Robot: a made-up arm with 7 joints. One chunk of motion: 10 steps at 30 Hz.
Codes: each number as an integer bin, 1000 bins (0 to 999) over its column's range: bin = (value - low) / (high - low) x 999, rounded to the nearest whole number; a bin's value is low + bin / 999 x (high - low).
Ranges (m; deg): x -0.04..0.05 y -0.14..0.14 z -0.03..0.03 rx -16..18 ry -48..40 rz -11..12
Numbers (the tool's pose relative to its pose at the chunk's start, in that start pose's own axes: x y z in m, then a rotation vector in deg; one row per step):
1: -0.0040 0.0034 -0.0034 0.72 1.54 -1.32
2: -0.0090 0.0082 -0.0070 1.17 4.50 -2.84
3: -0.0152 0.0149 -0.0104 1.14 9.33 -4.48
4: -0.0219 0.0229 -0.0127 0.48 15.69 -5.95
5: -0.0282 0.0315 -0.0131 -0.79 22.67 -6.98
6: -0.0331 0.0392 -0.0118 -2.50 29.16 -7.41
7: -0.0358 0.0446 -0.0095 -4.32 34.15 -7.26
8: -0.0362 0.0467 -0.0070 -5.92 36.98 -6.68
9: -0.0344 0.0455 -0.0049 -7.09 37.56 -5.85
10: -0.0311 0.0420 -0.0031 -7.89 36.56 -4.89
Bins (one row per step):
1: 400 512 443 491 562 420
2: 344 529 383 504 596 354
3: 275 553 326 504 651 283
4: 201 581 288 484 723 219
5: 131 612 281 447 802 175
6: 77 639 303 397 876 156
7: 47 659 341 343 933 162
8: 42 666 383 296 965 188
9: 62 662 418 262 971 224
10: 99 649 448 238 960 265

